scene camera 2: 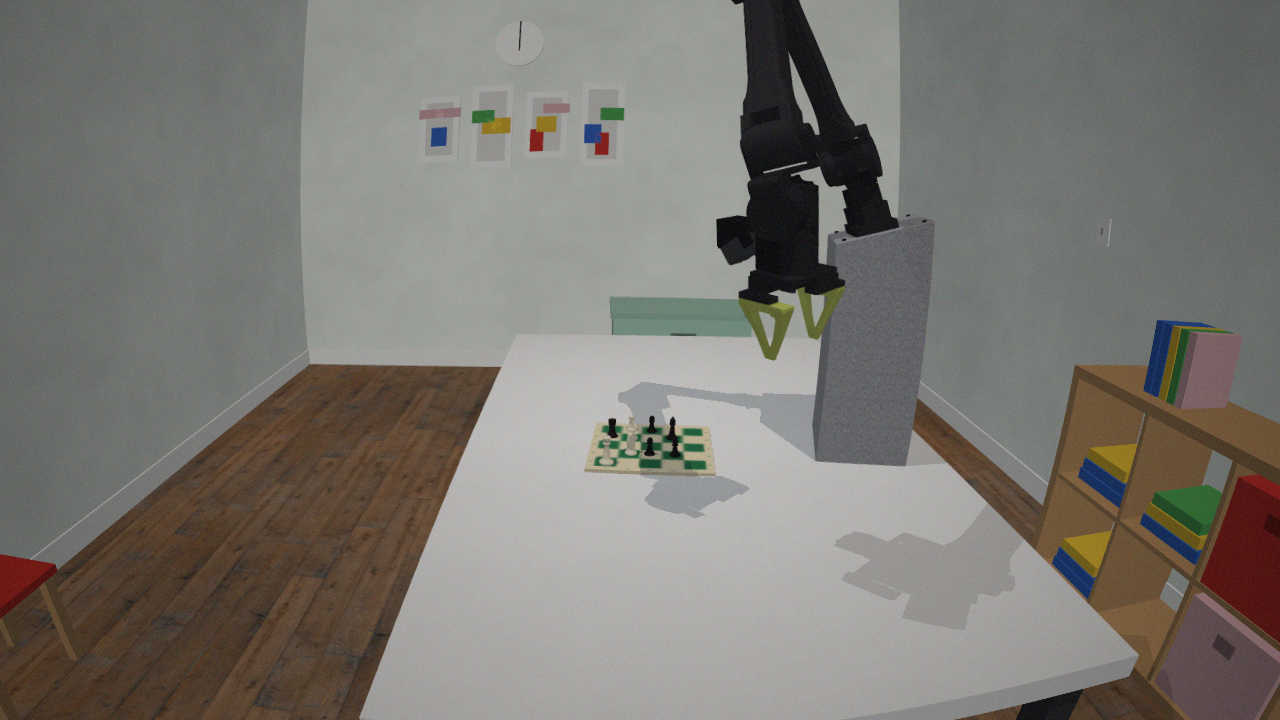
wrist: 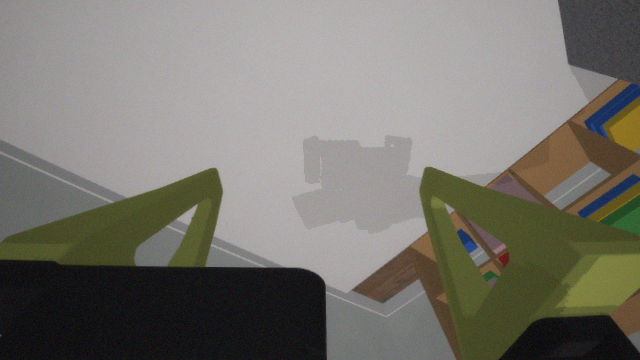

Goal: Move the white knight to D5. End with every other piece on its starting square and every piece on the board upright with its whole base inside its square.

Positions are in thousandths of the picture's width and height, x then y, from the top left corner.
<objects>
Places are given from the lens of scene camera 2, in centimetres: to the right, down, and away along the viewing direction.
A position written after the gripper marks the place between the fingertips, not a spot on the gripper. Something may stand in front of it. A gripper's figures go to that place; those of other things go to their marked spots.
gripper (scene camera 2: 620,484): 19, -1, 84
chessboard (scene camera 2: 543,616): 10, 15, 129
</objects>
